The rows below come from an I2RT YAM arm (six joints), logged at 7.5 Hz.
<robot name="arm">
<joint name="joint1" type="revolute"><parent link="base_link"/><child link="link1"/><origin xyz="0 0 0.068"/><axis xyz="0 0 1"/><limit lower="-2.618" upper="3.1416"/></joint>
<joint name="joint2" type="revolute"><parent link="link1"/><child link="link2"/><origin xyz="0.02 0.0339 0.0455"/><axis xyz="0 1 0"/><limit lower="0" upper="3.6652"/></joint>
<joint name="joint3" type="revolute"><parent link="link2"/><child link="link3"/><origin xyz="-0.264 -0.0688 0"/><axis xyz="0 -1 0"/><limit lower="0" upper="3.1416"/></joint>
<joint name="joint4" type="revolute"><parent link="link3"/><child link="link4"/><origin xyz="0.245 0.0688 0.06"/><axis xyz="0 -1 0"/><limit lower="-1.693" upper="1.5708"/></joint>
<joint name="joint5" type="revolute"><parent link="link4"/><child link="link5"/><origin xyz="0.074 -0.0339 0.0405"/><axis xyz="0 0 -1"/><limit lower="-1.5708" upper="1.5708"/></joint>
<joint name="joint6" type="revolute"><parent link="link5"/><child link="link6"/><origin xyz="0.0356 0 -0.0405"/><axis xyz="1 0 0"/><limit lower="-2.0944" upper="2.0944"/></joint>
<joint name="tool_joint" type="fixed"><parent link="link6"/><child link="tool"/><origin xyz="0 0 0" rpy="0 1.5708 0"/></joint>
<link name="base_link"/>
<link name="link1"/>
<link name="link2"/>
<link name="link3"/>
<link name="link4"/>
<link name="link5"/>
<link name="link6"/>
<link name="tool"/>
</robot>
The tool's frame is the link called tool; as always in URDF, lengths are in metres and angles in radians.
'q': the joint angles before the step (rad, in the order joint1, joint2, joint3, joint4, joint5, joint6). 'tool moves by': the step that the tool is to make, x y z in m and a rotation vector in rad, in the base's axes. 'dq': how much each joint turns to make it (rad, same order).
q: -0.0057 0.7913 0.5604 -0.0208 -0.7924 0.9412
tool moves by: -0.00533 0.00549 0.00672 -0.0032 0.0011 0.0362
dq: 0.0300 -0.0209 0.0234 -0.0502 -0.0052 -0.0066
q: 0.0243 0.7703 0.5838 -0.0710 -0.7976 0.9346
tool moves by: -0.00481 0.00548 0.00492 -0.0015 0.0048 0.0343
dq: 0.0319 -0.0161 0.0182 -0.0411 -0.0020 -0.0027
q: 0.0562 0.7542 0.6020 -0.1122 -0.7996 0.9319
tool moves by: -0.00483 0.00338 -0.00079 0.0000 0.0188 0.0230
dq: 0.0212 -0.0173 -0.0003 -0.0351 -0.0021 0.0010
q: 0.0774 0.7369 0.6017 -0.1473 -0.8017 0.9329
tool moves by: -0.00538 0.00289 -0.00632 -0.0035 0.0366 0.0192
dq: 0.0201 -0.0196 -0.0155 -0.0408 0.0009 0.0000
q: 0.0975 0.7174 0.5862 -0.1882 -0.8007 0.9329
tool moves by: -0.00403 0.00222 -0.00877 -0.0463 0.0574 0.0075
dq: 0.0201 -0.0024 0.0005 -0.0978 0.0260 -0.0464
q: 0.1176 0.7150 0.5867 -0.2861 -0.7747 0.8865
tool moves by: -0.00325 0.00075 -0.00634 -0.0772 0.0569 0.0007
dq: 0.0142 0.0112 0.0209 -0.1281 0.0437 -0.0764
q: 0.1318 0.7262 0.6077 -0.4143 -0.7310 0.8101
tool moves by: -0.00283 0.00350 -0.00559 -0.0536 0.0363 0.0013
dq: 0.0334 0.0048 0.0029 -0.0616 0.0526 -0.0303
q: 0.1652 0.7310 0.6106 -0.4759 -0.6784 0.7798
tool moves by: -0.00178 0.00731 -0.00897 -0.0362 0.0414 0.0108
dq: 0.0570 0.0105 -0.0161 -0.0177 0.0536 0.0054
